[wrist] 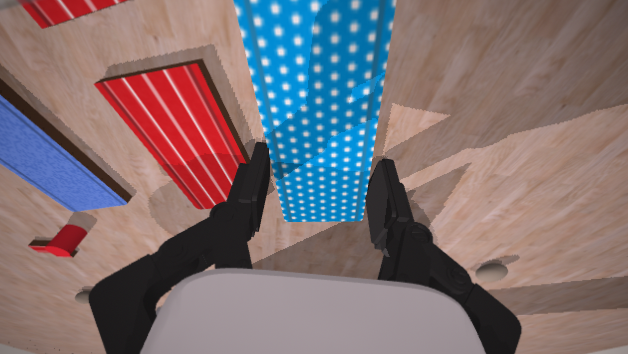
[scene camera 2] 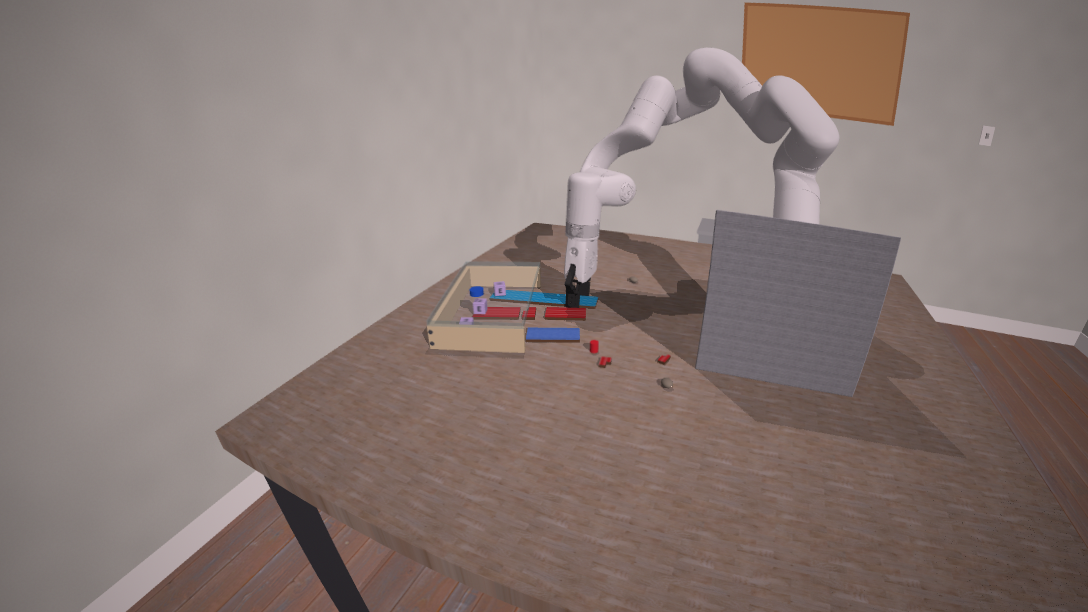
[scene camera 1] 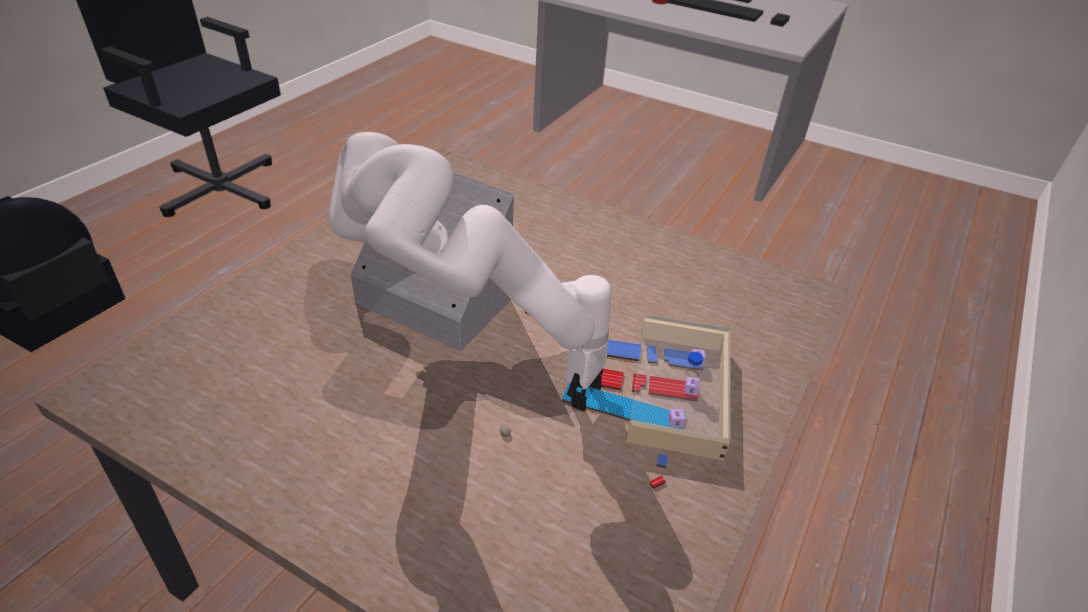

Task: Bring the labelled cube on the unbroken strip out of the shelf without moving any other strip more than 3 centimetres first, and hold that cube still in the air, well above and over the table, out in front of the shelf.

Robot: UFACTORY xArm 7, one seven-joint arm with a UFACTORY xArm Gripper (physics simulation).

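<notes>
The unbroken blue strip with white dots (scene camera 1: 623,405) (scene camera 2: 532,297) (wrist: 320,100) runs from inside the shelf (scene camera 1: 725,380) (scene camera 2: 479,338) out past its open front. A labelled lilac cube (scene camera 1: 677,417) (scene camera 2: 499,289) sits on its inner end, still inside the shelf. My gripper (scene camera 1: 585,395) (scene camera 2: 575,300) (wrist: 321,168) is shut on the sides of this strip near its outer end, low over the table. The red strip (scene camera 1: 671,386) (scene camera 2: 498,312) (wrist: 175,130) is in separate pieces with a cube (scene camera 1: 692,386) (scene camera 2: 479,306) on it. The plain blue strip (scene camera 1: 623,350) (scene camera 2: 553,334) (wrist: 60,155) is also in pieces.
The shelf has low wooden walls and a see-through top. A blue disc (scene camera 1: 695,357) (scene camera 2: 476,291) partly hides a third cube in scene camera 1. Small red bits (scene camera 1: 657,481) (scene camera 2: 604,361) (wrist: 70,240), a blue bit (scene camera 1: 661,460) and pebbles (scene camera 1: 505,431) (scene camera 2: 667,383) (wrist: 492,271) lie around.
</notes>
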